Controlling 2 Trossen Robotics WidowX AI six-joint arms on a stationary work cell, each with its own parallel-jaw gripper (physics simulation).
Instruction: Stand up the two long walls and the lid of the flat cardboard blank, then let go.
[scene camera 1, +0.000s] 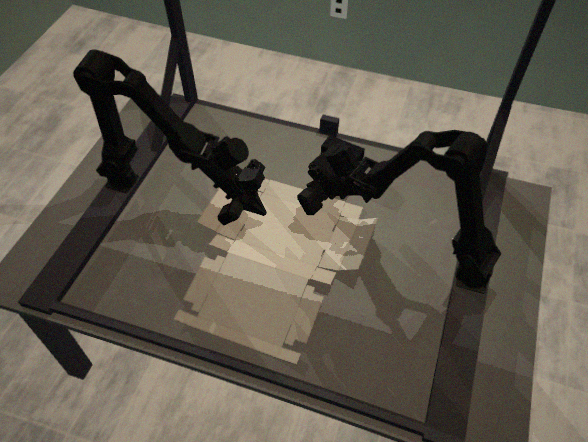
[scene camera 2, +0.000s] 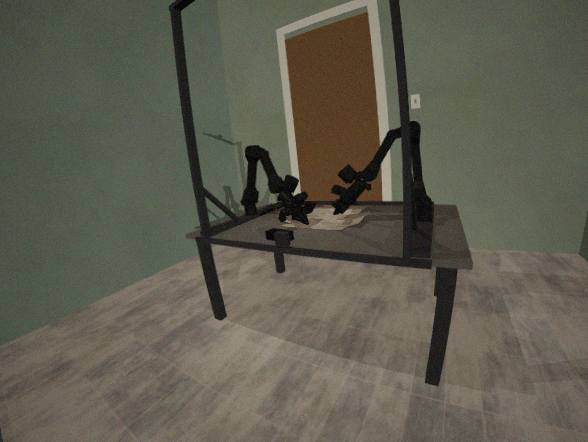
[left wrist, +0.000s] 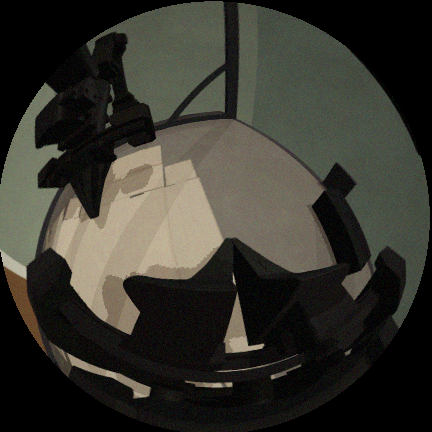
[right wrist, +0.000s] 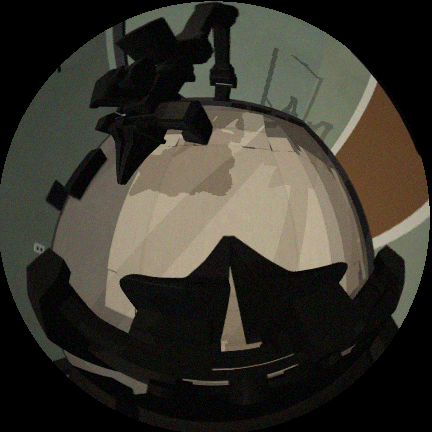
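Where they show: left gripper, fingertip midpoint: (scene camera 1: 307, 185) (scene camera 2: 308, 224) (left wrist: 229, 242) (right wrist: 121, 183); right gripper, fingertip midpoint: (scene camera 1: 265, 214) (scene camera 2: 334, 214) (left wrist: 94, 217) (right wrist: 227, 240); left arm's base, origin of the base link: (scene camera 1: 472, 278) (scene camera 2: 251, 214) (right wrist: 221, 99); right arm's base, origin of the base link: (scene camera 1: 122, 181) (scene camera 2: 423, 219).
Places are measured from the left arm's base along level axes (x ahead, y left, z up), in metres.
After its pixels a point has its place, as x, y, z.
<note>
The pale cardboard blank (scene camera 1: 270, 272) {0.446, 0.141, 0.006} (scene camera 2: 345, 220) {0.573, -0.015, -0.011} (left wrist: 185, 220) {0.493, -0.115, -0.017} (right wrist: 200, 220) {0.488, -0.034, -0.014} lies spread on the table, its main panels flat. Side flaps (scene camera 1: 356, 250) {0.271, 0.021, 0.014} (scene camera 1: 205, 285) {0.579, 0.216, -0.006} run along both sides, and a narrow strip (scene camera 1: 237, 336) {0.462, 0.306, -0.018} crosses the near end in scene camera 1. Strong shadows make small tilts of the flaps hard to tell. My left gripper (scene camera 2: 306, 222) {0.447, -0.144, 0.002} (left wrist: 229, 242) {0.447, -0.144, 0.002} (right wrist: 121, 183) {0.447, -0.144, 0.002} is shut and empty, over the far part of the blank in scene camera 1. My right gripper (scene camera 1: 263, 214) {0.516, -0.010, 0.015} (scene camera 2: 336, 213) {0.516, -0.010, 0.015} (left wrist: 94, 217) {0.516, -0.010, 0.015} (right wrist: 227, 240) {0.516, -0.010, 0.015} is shut and empty, pointing down over the far panel, a short gap from the left one.
A black block-shaped fixture (scene camera 1: 329, 125) (scene camera 2: 279, 236) (left wrist: 342, 230) (right wrist: 87, 173) is on the table's far edge in scene camera 1. Dark frame posts (scene camera 1: 520, 75) {0.027, -0.340, 0.314} (scene camera 2: 187, 120) {0.040, -0.371, 0.510} rise at the table's corners. Both forearms reach inward over the table (scene camera 1: 380, 370) {0.146, 0.278, -0.019}.
</note>
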